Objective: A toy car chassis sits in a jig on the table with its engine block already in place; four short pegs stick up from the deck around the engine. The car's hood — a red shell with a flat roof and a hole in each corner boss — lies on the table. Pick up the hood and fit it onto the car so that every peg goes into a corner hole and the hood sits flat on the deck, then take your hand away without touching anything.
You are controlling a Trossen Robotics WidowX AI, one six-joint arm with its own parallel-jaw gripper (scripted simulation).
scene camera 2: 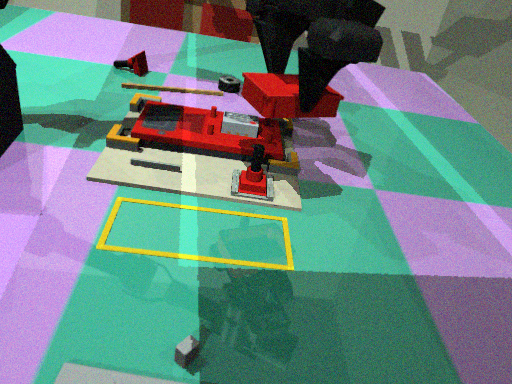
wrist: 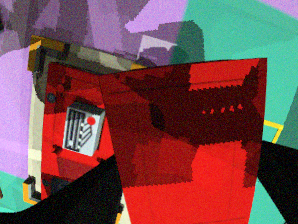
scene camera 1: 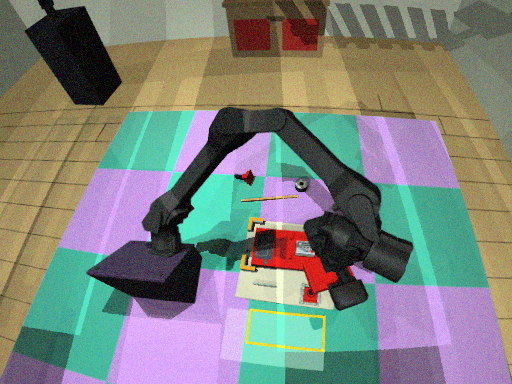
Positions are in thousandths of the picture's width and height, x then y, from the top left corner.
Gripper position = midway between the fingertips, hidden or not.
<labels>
My gripper shows in scene camera 2 (565, 254), in the wrist view (619, 685) and in scene camera 1 (640, 710). A red hood shows in scene camera 2 (534, 249), in the wrist view (622, 609) and in scene camera 1 (622, 730).
</labels>
